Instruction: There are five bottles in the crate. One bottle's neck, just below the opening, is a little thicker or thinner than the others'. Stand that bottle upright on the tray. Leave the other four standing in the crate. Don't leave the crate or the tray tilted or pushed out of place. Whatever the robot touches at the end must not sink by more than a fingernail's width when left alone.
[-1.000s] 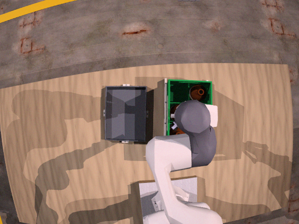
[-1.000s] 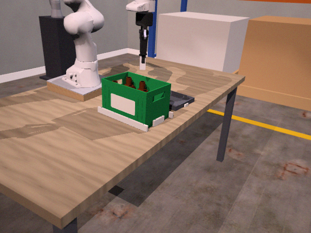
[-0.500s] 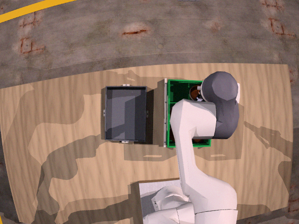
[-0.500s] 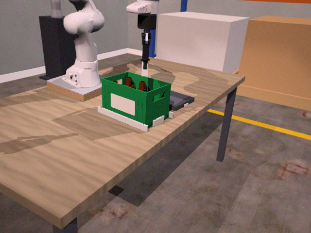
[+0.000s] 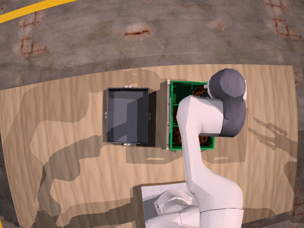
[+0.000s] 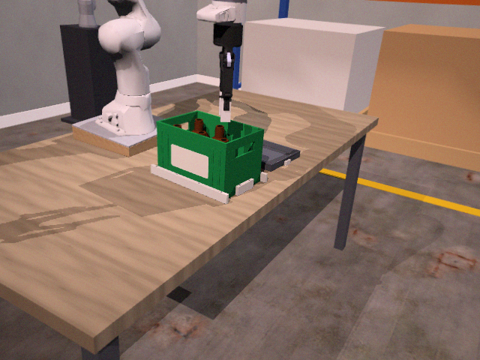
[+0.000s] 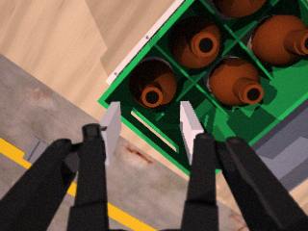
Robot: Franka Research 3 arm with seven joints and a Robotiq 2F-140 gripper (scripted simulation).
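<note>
My hand is 17 cm above the brown bottle. Round my hand: dark grey tray: 34 cm to the left, 25 cm below, 6 cm behind; green crate: 17 cm below, 8 cm behind, 6 cm to the left.
</note>
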